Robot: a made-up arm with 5 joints.
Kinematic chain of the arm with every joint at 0, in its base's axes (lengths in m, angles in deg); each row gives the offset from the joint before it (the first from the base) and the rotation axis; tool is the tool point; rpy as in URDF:
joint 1: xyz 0 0 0.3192 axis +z
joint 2: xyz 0 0 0 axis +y
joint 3: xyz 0.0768 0 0.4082 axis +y
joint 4: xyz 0.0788 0 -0.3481 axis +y
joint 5: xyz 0.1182 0 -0.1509 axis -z
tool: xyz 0 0 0 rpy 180 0 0
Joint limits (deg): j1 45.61..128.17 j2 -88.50..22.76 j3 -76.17..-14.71 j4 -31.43..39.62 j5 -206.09..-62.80
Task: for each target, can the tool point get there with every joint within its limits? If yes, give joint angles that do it. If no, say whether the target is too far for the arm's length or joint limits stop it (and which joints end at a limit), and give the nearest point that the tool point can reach.
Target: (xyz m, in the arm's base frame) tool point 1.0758 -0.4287 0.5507
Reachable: no: too far | nearest point 0.3371 -0.4288 0.8754 | short by 0.807 m
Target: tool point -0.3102 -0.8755 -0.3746
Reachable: no: too far | nearest point -0.1397 0.1777 0.1212 | short by 1.177 m
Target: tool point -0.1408 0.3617 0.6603
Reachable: yes | joints 111.27 -25.79 -27.25 -25.70 -156.50
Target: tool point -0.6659 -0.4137 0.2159
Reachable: no: joint limits stop it (at a limit: joint 1, joint 2, joint 3, joint 4) | nearest point -0.3815 -0.3898 0.8754 | short by 0.719 m
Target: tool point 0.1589 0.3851 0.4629
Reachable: yes | joints 67.58 -19.32 -29.58 27.55 -80.46
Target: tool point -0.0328 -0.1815 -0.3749
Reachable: no: joint limits stop it (at a limit: joint 1, joint 2, joint 3, joint 4) | nearest point -0.1397 0.1777 0.1212 | short by 0.622 m
